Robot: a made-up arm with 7 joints.
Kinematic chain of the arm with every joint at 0, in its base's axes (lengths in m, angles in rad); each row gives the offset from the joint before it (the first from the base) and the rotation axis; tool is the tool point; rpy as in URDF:
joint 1: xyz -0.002 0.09 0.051 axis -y
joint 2: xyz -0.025 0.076 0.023 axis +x
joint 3: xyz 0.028 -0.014 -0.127 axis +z
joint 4: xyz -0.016 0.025 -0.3 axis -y
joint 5: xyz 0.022 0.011 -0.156 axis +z
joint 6: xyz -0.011 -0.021 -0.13 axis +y
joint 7: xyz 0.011 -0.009 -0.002 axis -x
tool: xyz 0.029 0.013 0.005 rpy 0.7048 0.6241 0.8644
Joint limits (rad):
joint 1: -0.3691..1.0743
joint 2: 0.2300..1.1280
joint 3: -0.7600..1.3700
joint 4: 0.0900..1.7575
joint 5: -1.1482..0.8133
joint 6: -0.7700..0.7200
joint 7: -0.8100..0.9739
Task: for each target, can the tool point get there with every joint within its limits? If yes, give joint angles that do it. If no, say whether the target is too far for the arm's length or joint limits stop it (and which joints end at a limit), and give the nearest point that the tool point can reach.
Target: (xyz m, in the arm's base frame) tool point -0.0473 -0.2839 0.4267
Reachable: no: joint limits stop it (at a limit: joint 1, joint 2, joint 3, joint 4, joint 6, joint 7) | nearest point 0.3879 0.0625 0.0911 | short by 0.650 m
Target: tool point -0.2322 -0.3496 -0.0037
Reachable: no: joint limits stop it (at a limit: joint 1, joint 2, joint 3, joint 4, joint 7) | nearest point 0.0527 0.0563 -0.3395 | short by 0.599 m
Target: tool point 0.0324 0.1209 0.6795
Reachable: no: joint limits stop it (at a limit: joint 1, joint 2, joint 4, joint 5, joint 7) | nearest point 0.1588 0.4969 0.2760 | short by 0.566 m
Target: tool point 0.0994 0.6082 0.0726
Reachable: yes | joints 0.7856 0.8715 1.1605 1.5366 0.0190 -0.3644 -0.2398
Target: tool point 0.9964 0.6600 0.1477
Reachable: no: too far | nearest point 0.5801 0.4933 -0.0150 | short by 0.477 m
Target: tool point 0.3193 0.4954 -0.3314
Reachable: yes | joints 0.2854 0.4536 0.3195 0.8130 0.4259 -0.3649 0.3332
